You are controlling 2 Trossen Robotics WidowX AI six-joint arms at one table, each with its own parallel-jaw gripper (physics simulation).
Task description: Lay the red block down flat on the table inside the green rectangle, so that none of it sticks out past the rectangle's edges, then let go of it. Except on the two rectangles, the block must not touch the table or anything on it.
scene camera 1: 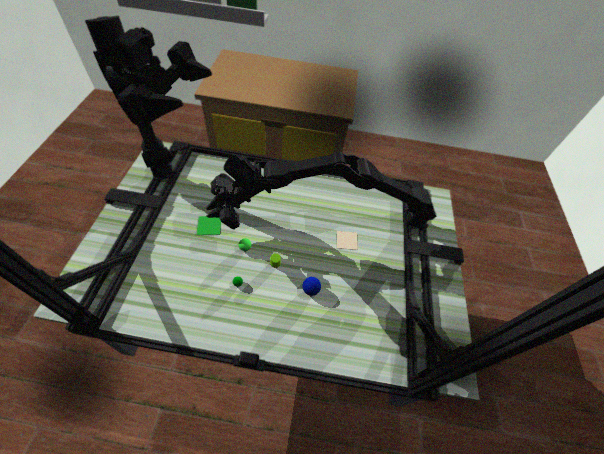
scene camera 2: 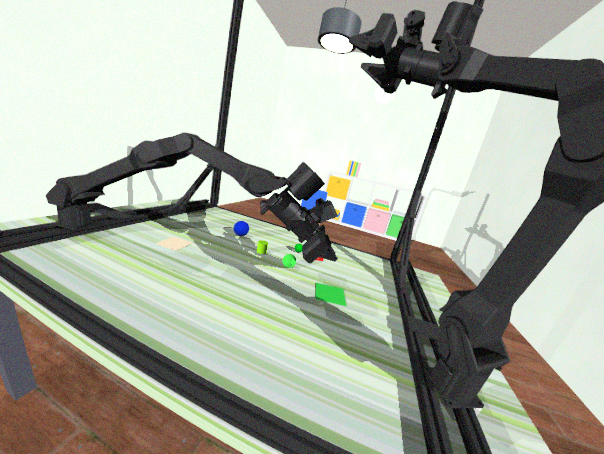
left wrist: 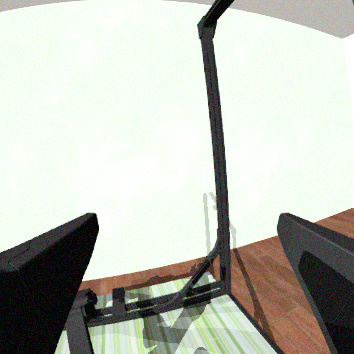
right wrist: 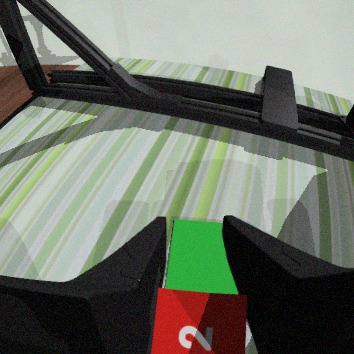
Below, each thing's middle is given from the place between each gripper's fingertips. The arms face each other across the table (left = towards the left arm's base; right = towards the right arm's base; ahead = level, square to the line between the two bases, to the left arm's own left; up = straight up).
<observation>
My left hand is 80 mm short of the red block [right wrist: 180, 314], 40 mm to the right of it and 480 mm above it. Round my left hand: green rectangle [right wrist: 197, 261] 80 mm ahead, 100 mm to the left, 570 mm below.
I see the red block 4 cm to the right of my right hand and 2 cm ahead of it. From my right hand the other things lie so: green rectangle: 9 cm below, 2 cm ahead, 1 cm to the left.
</observation>
